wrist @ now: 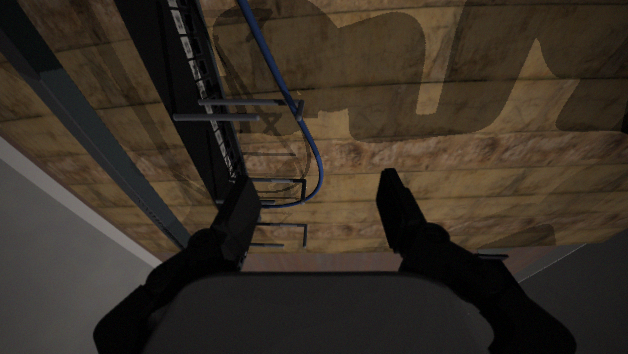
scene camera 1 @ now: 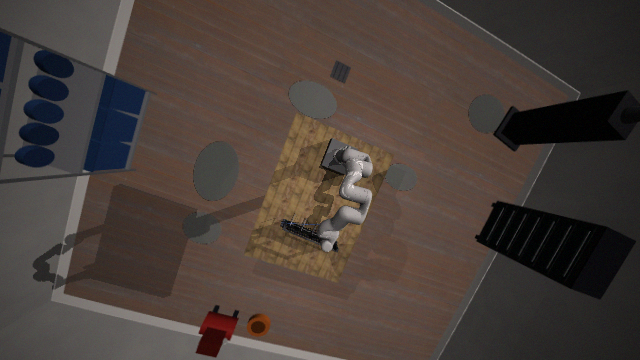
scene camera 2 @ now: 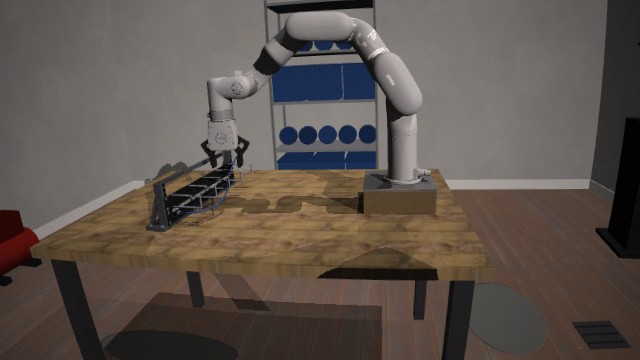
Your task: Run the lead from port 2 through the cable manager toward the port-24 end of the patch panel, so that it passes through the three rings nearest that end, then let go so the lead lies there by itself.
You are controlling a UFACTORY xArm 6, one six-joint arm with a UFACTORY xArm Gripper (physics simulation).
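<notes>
The black patch panel [scene camera 1: 305, 231] [scene camera 2: 200, 186] [wrist: 165, 85] stands along the table, with grey wire rings on its side facing the robot's base. The blue lead [scene camera 2: 218, 204] [wrist: 274, 67] starts at the panel's near end in scene camera 2, bows outward and runs toward the far end. In the wrist view it crosses the outer end of one ring and bows outside another ring; its plug is hidden by the left finger. My gripper [scene camera 2: 227, 164] [wrist: 315, 187] is wide open and empty, above the panel and lead. Whether the lead is inside the far rings cannot be told.
A dark rail [wrist: 107, 127] runs along the panel's back side, left in the wrist view. The robot's base block [scene camera 2: 399, 200] stands on the wooden table [scene camera 1: 280, 185] [scene camera 2: 300, 235]. A shelf with blue bins, a red object and a dark cabinet stand away from the table.
</notes>
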